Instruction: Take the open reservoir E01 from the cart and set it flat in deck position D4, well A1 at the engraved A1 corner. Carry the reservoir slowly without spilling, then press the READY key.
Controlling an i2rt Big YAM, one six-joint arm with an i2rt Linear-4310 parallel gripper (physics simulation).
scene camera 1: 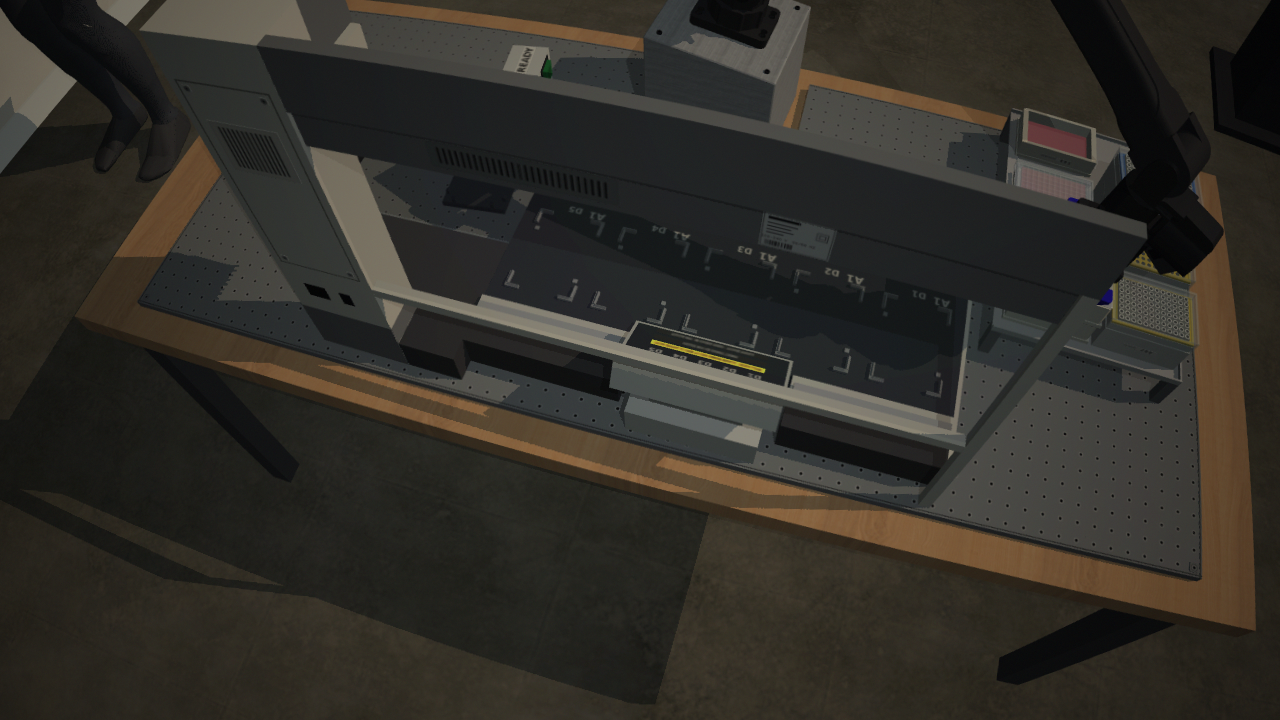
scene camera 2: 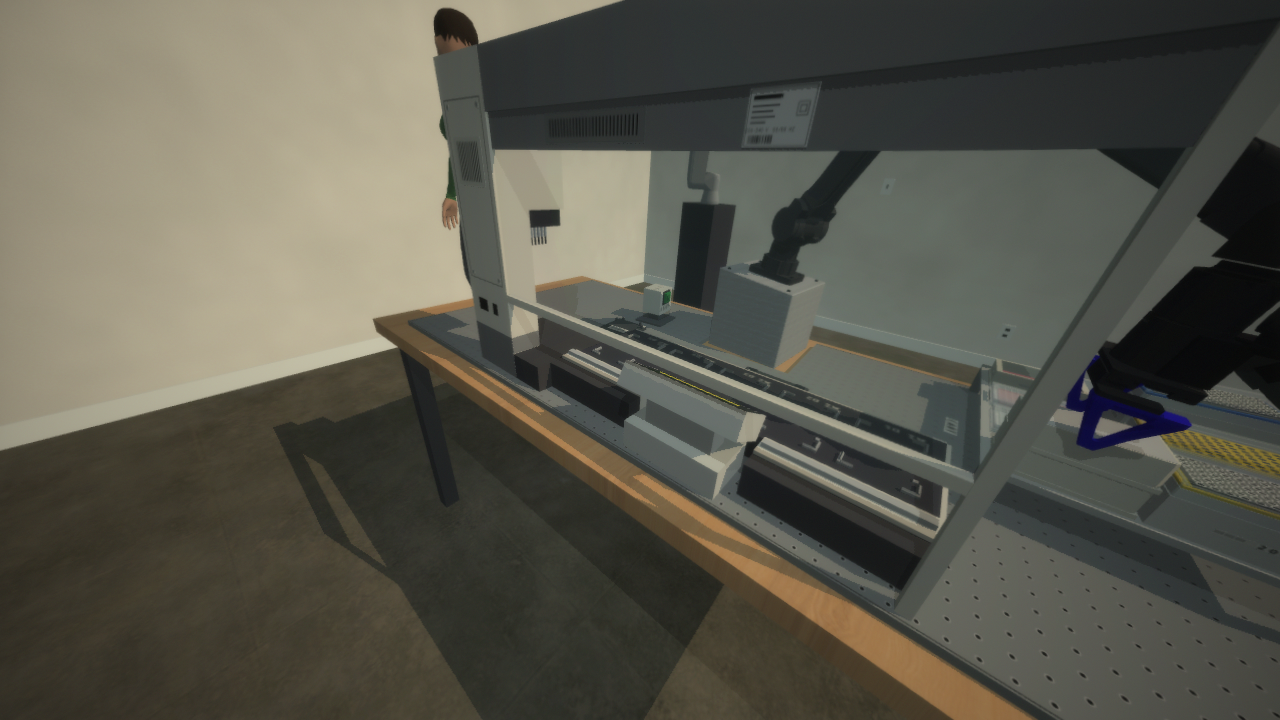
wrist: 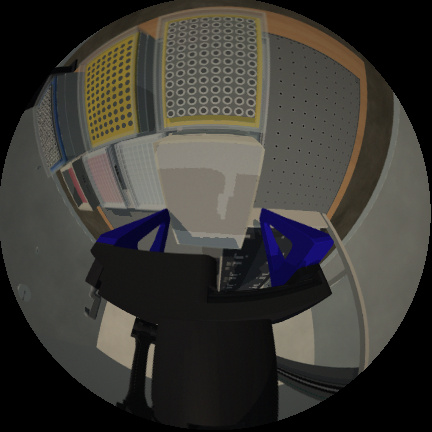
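Note:
The open reservoir with red liquid (scene camera 1: 1058,139) (wrist: 77,184) stands at the far back corner of the cart (scene camera 1: 1165,385). My gripper (scene camera 1: 1089,248) (scene camera 2: 1081,428) (wrist: 214,213) is open, its blue fingers apart and empty. It is over the cart at a plain pale box (scene camera 2: 1087,479) (wrist: 210,195), away from the red reservoir. In the wrist view the box shows beyond and between the fingertips; contact cannot be told. Deck position D4 (scene camera 1: 640,273) has corner brackets and an engraved A1 mark and holds no labware. The READY key (scene camera 1: 546,66) (scene camera 2: 666,297) stands behind the deck.
A pink plate (scene camera 1: 1054,182) (wrist: 105,177) and a clear plate (wrist: 142,170) stand between the reservoir and the pale box. Yellow racks (wrist: 112,92) (wrist: 212,70) and a blue-edged rack (wrist: 48,127) line the cart's outer side. A grey gantry beam (scene camera 1: 698,152) (scene camera 2: 680,125) spans the deck.

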